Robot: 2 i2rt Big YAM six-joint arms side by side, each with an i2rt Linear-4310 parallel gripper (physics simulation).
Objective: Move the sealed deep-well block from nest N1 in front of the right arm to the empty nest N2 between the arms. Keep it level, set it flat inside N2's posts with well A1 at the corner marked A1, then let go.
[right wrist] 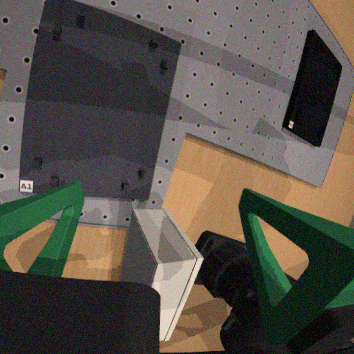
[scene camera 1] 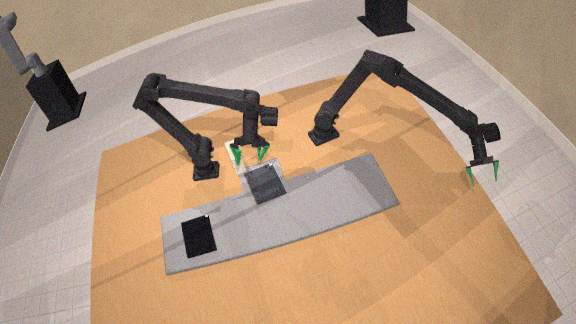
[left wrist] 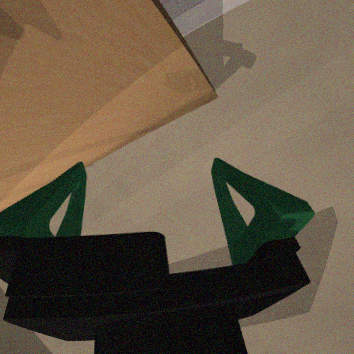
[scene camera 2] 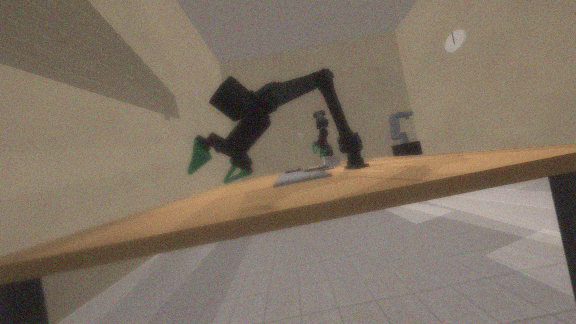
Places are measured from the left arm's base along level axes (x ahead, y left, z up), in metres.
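Pixels of known places: left gripper, fingertip midpoint: (scene camera 1: 485,183) (left wrist: 150,165) (scene camera 2: 208,178); right gripper, fingertip midpoint: (right wrist: 162,193) (scene camera 1: 248,163) (scene camera 2: 317,155); left arm's base, origin of the base link: (scene camera 1: 323,135) (scene camera 2: 356,167); right arm's base, origin of the base link: (right wrist: 215,258) (scene camera 1: 206,172).
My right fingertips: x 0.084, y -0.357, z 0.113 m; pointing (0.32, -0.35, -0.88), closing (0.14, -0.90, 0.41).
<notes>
Ahead of a thing's pixels: the offset from my right fingertips to its top centre. "spot": to the spot under its first point. Level surfaces: height alone.
A white block @(dx -0.120, dy -0.035, dz -0.013 m) (scene camera 1: 240,167) (right wrist: 176,285), apparently the deep-well block, rests narrow side up on the table, below my right gripper (scene camera 1: 248,161) (right wrist: 162,193). Its near end meets the edge of the grey board. My right gripper is open and empty above it, one finger over its side in scene camera 1. Nest N2 @(dx +0.045, dy +0.029, dz -0.079 m) (scene camera 1: 266,185) (right wrist: 100,115) is dark grey, empty, with small posts and the A1 label @(spot: dx -0.029, dy +0.085, dz -0.088 m) (right wrist: 26,186) at one corner. Nest N1 @(dx +0.157, dy -0.297, dz -0.083 m) (scene camera 1: 198,236) (right wrist: 315,90) is a black rectangle with no white block on it. My left gripper (scene camera 1: 484,183) (scene camera 2: 208,177) (left wrist: 150,165) is open and empty.
The perforated grey board @(dz -0.100 m) (scene camera 1: 330,200) (right wrist: 215,95) carries both nests. The wooden table @(dz -0.113 m) (scene camera 1: 400,260) (scene camera 2: 200,220) (left wrist: 100,90) ends near my left gripper. The right arm's black base (scene camera 1: 205,170) and the left arm's base (scene camera 1: 324,135) stand behind the board.
</notes>
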